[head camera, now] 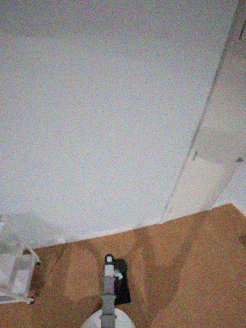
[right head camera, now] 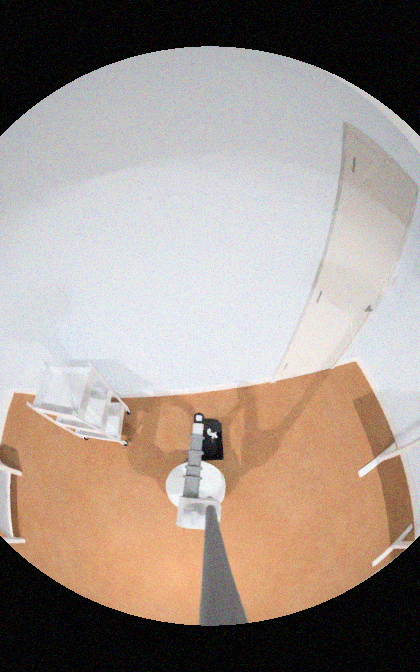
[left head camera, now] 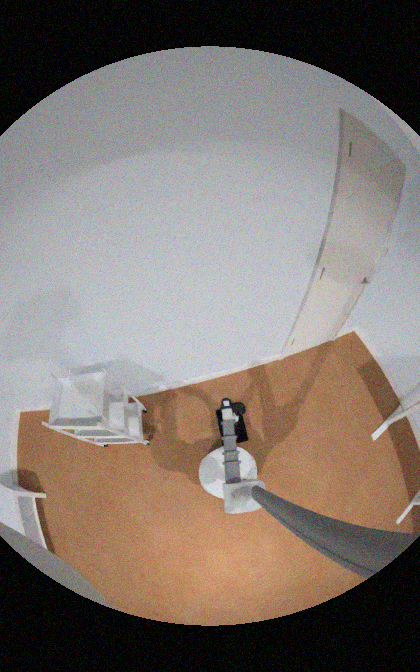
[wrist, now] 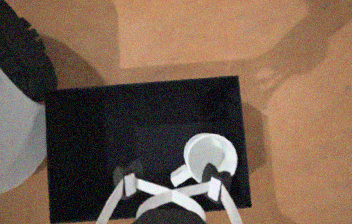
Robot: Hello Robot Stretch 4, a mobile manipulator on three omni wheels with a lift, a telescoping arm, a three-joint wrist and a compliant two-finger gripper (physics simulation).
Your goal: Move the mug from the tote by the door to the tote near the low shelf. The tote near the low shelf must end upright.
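Frame: origin at the robot's base, x ahead, y left, z up, level; centimetres.
Seen in the pictures: gripper, fingertip midpoint: (wrist: 172, 174).
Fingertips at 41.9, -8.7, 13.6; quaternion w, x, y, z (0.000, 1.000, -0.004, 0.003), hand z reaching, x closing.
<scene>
Offsets run from my fingertips to a thing's top centre, as dx, dy, dz. "spot": to the spot under its first point.
The black tote {-4.1, +2.3, -6.4} (head camera: 122, 295) (left head camera: 241, 434) (right head camera: 215, 452) (wrist: 90, 130) lies on the floor near the door, beside my base. The white mug {spot: +6.0, +1.3, -15.3} (wrist: 204, 151) is in its right part in the wrist view, opening towards the camera, handle to the lower left. My gripper (wrist: 172, 174) is open above the tote. Its right fingertip overlaps the mug's near edge in that view; its left fingertip is to the left of the handle. Nothing is held between the fingers. In the head views the mug and fingers are too small to tell apart. I cannot make out the tote near the low shelf.
A white shelf cart (head camera: 22, 280) (left head camera: 75, 400) (right head camera: 60, 387) stands left by the wall. The pale door (head camera: 215, 150) (left head camera: 345, 240) (right head camera: 345, 240) is at the right. White furniture legs show at the right edge, and a low white piece (left head camera: 31, 517) (right head camera: 4, 500) at the left.
</scene>
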